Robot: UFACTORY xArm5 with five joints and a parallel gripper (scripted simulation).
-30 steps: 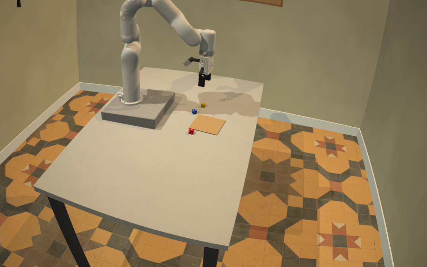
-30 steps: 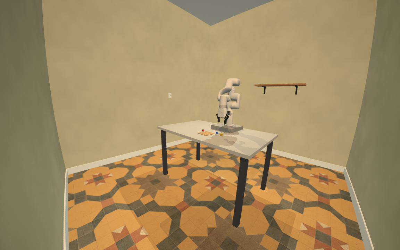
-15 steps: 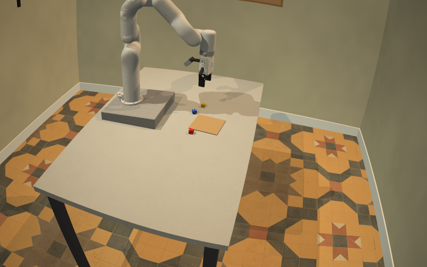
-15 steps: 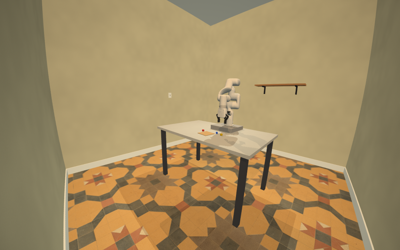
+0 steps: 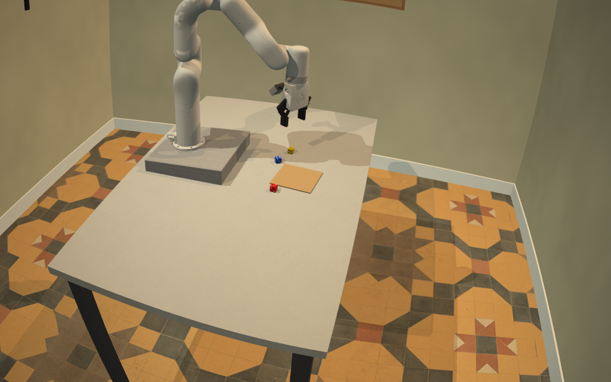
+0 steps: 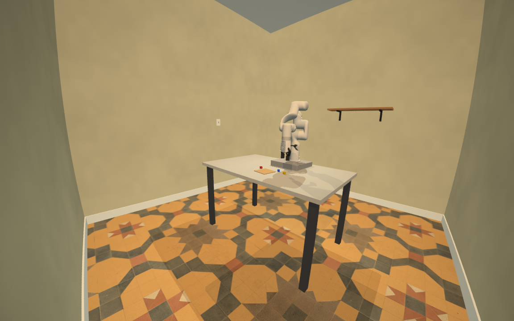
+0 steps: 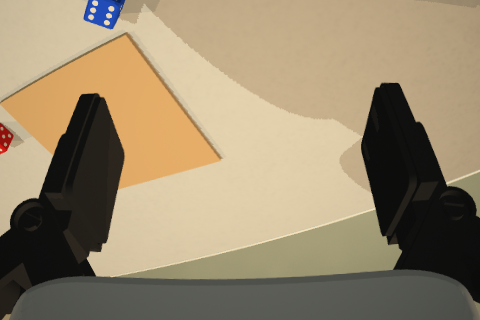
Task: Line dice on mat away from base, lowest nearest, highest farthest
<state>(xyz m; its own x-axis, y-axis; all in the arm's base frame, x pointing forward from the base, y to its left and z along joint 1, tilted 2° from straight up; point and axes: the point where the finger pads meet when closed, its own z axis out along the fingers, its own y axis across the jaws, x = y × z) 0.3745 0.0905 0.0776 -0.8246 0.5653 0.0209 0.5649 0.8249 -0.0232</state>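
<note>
The yellow die is 13 cm below my hand. Round my hand: red die 2 cm behind, 26 cm to the right, 13 cm below; then blue die 3 cm behind, 8 cm to the right, 13 cm below; then mat 4 cm ahead, 17 cm to the right, 13 cm below.
</note>
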